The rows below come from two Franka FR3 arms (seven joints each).
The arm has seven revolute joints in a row. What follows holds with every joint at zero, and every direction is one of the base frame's.
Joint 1 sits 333 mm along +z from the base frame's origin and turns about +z.
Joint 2 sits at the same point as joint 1 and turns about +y.
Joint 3 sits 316 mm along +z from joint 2 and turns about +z.
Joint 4 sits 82.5 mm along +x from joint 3 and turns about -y.
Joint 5 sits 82.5 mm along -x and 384 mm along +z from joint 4 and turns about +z.
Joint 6 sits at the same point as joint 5 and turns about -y.
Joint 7 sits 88 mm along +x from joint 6 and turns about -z.
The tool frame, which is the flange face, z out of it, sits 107 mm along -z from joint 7; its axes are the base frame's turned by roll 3.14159, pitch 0 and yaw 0 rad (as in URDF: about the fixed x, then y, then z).
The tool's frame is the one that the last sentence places.
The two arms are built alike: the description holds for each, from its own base.
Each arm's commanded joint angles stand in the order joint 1, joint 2, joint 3, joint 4, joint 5, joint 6, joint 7.
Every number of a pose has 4 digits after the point.
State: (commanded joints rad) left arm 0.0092 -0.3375 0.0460 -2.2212 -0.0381 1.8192 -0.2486; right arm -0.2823 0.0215 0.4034 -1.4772 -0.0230 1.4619 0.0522
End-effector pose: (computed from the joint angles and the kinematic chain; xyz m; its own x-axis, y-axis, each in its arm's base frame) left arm 0.4444 0.0229 0.5063 0.9496 0.3042 -0.0757 0.3073 -0.9510 0.0339; right arm 0.5464 0.0611 0.6479 0.9972 0.0665 -0.0343 0.0671 -0.9976 0.0163
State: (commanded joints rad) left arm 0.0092 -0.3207 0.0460 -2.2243 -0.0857 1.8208 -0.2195; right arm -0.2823 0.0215 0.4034 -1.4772 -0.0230 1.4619 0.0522
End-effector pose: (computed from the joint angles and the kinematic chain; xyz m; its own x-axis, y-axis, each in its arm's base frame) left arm 0.4472 0.0190 0.4977 0.9524 0.2869 -0.1029 0.2950 -0.9526 0.0747; right arm 0.5464 0.0611 0.6479 0.9972 0.0665 -0.0343 0.0671 -0.9976 0.0163
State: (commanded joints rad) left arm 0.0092 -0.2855 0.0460 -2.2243 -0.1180 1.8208 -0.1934; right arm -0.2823 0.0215 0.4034 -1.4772 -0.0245 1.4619 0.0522
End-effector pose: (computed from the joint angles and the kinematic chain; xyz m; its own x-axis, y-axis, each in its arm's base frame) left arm 0.4529 0.0165 0.4822 0.9528 0.2688 -0.1413 0.2836 -0.9540 0.0973; right arm 0.5464 0.0609 0.6479 0.9972 0.0663 -0.0342 0.0670 -0.9976 0.0178
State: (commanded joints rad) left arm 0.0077 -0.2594 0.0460 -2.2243 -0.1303 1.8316 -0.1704; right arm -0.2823 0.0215 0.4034 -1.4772 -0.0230 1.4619 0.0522
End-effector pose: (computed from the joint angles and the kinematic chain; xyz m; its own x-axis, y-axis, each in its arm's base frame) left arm 0.4581 0.0150 0.4712 0.9557 0.2495 -0.1559 0.2674 -0.9576 0.1068; right arm 0.5464 0.0611 0.6479 0.9972 0.0665 -0.0343 0.0671 -0.9976 0.0163
